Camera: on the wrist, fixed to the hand. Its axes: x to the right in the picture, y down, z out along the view.
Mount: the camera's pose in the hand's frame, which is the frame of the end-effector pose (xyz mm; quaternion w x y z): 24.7 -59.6 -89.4 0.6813 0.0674 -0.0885 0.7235
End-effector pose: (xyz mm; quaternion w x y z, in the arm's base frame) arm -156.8 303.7 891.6 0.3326 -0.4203 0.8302 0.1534
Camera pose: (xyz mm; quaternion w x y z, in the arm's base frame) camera -157.5 205.5 941.7 0.2174 0.3503 0.8506 0.3264
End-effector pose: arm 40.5 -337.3 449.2 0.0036 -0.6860 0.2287 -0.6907
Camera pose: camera -27.4 -264.0 495.8 0.5687 -0.3628 0.6053 -0.4227
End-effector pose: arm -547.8 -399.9 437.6 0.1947 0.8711 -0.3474 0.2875
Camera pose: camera -523.1 -323.2 512.8 0.1648 -0.3807 0.8648 -0.2831
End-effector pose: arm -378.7 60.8 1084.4 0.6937 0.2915 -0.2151 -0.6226
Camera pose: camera -360.3 45.3 976.8 0.8843 0.0346 -0.4608 0.0664
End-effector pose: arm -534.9 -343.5 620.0 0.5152 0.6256 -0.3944 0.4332
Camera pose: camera -483.3 -247.1 633.8 0.0395 -0.2139 0.7377 -0.6391
